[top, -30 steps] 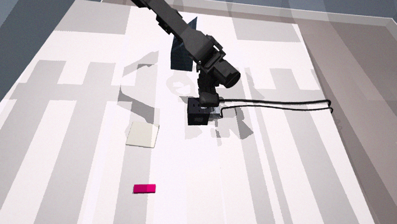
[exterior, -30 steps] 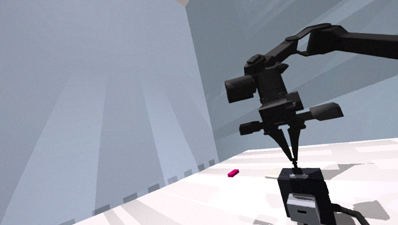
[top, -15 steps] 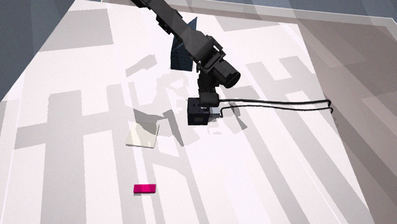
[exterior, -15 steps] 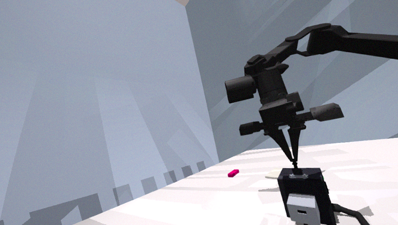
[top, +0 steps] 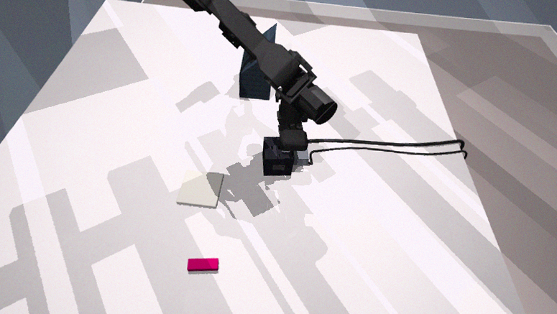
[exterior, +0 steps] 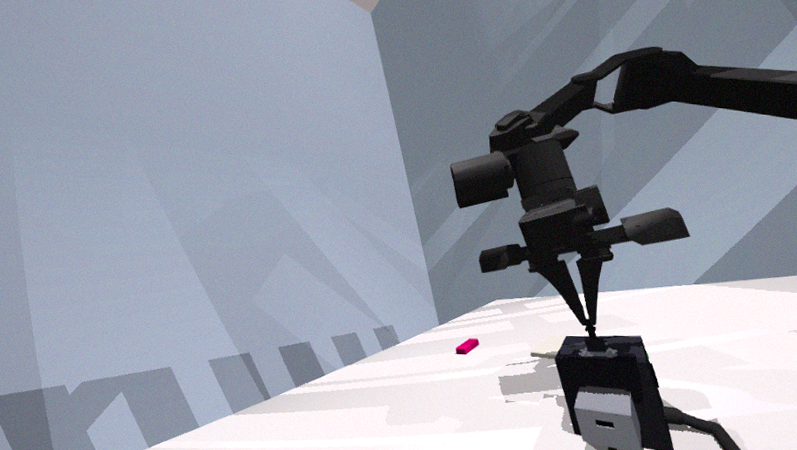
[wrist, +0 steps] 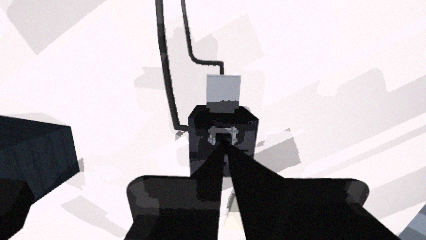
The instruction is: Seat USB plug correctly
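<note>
My gripper tip is now 2 cm above the usb plug. Round my gripper tip: socket (4 cm below); pink block (29 cm ahead, 19 cm to the right, 10 cm below); flat pad (22 cm to the right, 10 cm below, 9 cm ahead).
</note>
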